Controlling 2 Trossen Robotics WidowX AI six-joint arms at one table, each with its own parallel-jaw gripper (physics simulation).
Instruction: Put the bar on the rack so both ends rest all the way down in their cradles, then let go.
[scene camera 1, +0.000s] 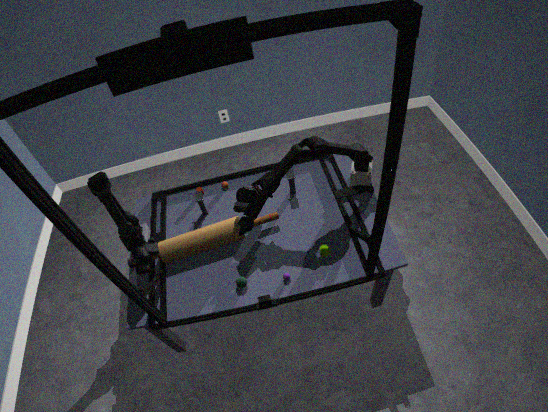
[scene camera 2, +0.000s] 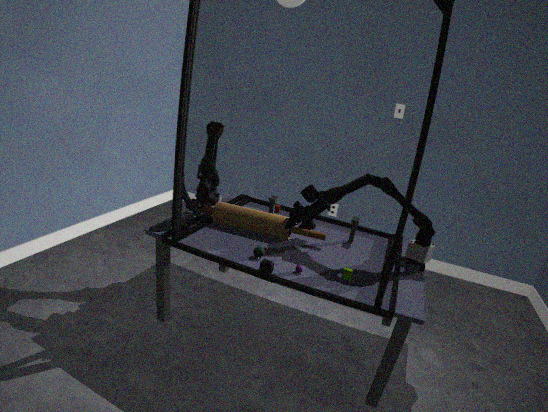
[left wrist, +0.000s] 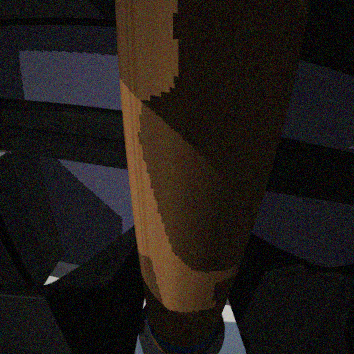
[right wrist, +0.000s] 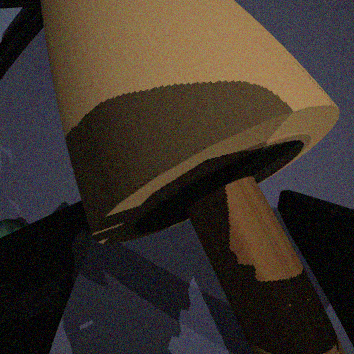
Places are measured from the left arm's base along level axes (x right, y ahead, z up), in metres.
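Pixels of known places: right gripper, fingertip midpoint: (scene camera 1: 242, 230) (scene camera 2: 289, 230) (right wrist: 188, 203); right arm's base, origin of the base link: (scene camera 1: 361, 166) (scene camera 2: 422, 243).
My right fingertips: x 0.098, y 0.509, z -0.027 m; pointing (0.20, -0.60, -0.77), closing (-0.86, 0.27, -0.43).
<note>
Ahead of a thing's pixels: the offset from my right fingertips to its top centre. "pt": to the spot under its first point.
The bar is a wooden rolling pin (scene camera 1: 199, 239) (scene camera 2: 248, 221) (right wrist: 175, 53) that lies aslant over the left half of the table, in front of the rack. The rack's two dark posts @(dx -0.192, dy -0.173, dz +0.050 m) (scene camera 1: 201, 206) @(dx -0.196, dy +0.270, dz +0.050 m) (scene camera 1: 293, 194) (scene camera 2: 352, 233) stand at the back and hold nothing. My left gripper (scene camera 1: 147, 250) (scene camera 2: 207, 204) (left wrist: 180, 224) is shut on the pin's left handle @(pt dx +0.029, dy -0.430, dz +0.017 m) (left wrist: 161, 175) at the table's left edge. My right gripper (scene camera 1: 248, 222) (scene camera 2: 298, 226) (right wrist: 188, 203) is open, with its fingers either side of the right handle @(pt dx -0.027, dy +0.019, dz +0.016 m) (right wrist: 260, 228) and apart from it.
Small pieces lie on the table: a lime cylinder @(dx +0.178, dy +0.325, dz -0.020 m) (scene camera 1: 324, 249) (scene camera 2: 347, 273), a purple one @(dx +0.257, dy +0.143, dz -0.020 m) (scene camera 1: 286, 277), a dark green one @(dx +0.241, dy -0.042, dz -0.004 m) (scene camera 1: 241, 281) and an orange one @(dx -0.333, dy -0.057, dz -0.016 m) (scene camera 1: 225, 185). A black frame (scene camera 1: 395, 135) rings the table and rises overhead.
</note>
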